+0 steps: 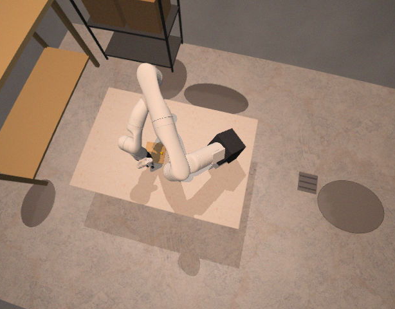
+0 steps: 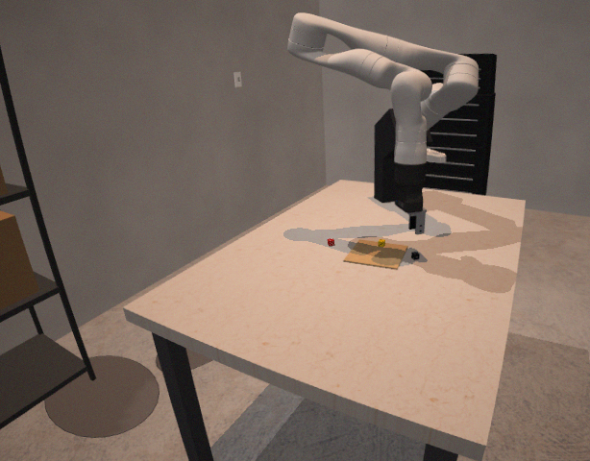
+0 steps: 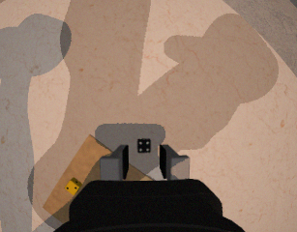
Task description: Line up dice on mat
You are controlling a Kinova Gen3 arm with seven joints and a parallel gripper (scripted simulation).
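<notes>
My gripper is now 90 mm above the black die. Also, from my hand: tan mat: 90 mm to the right, 90 mm below, 50 mm ahead; yellow die: 110 mm to the right, 80 mm below, 10 mm ahead; red die: 220 mm to the right, 100 mm ahead, 90 mm below.
</notes>
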